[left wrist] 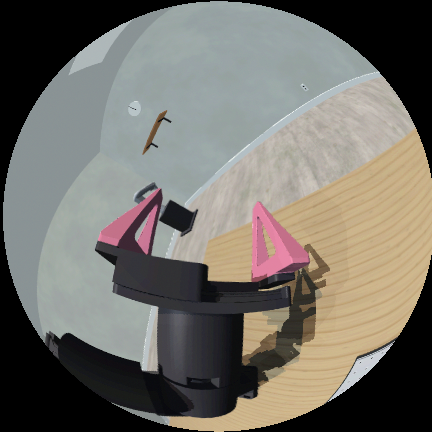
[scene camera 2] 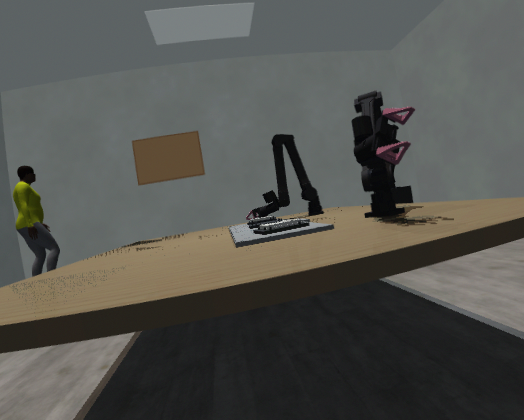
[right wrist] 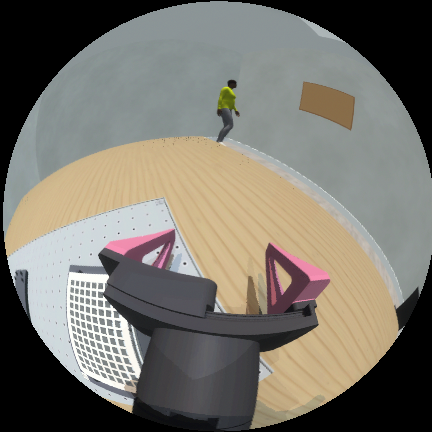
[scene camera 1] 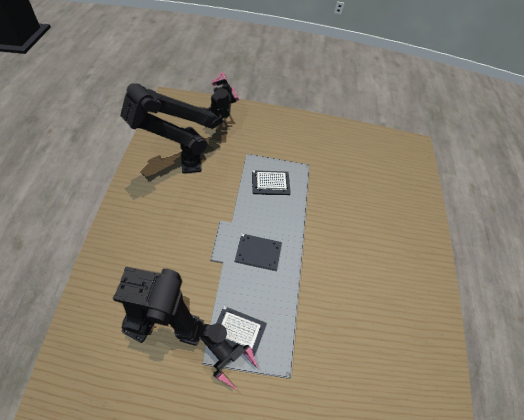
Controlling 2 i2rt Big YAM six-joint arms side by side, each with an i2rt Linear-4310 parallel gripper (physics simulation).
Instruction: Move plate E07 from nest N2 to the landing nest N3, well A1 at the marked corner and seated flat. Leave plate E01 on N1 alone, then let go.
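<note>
A white well plate lies on a dark nest at the lower end of the grey board. Another white plate lies on the upper nest. The middle dark nest is empty, with a pale mark at its upper-left corner. Plate and nest labels are not readable, so I cannot tell E07 from E01. My right gripper is open and empty, low near the lower plate, with its fingers beyond the plate's lower edge. My left gripper is open and empty, away from the plates.
The perforated grey board lies on the wooden table. My right arm's wrist passes over the board's lower-left part in scene camera 1. My left arm stands folded near the table's top-left corner there. A person stands beyond the table.
</note>
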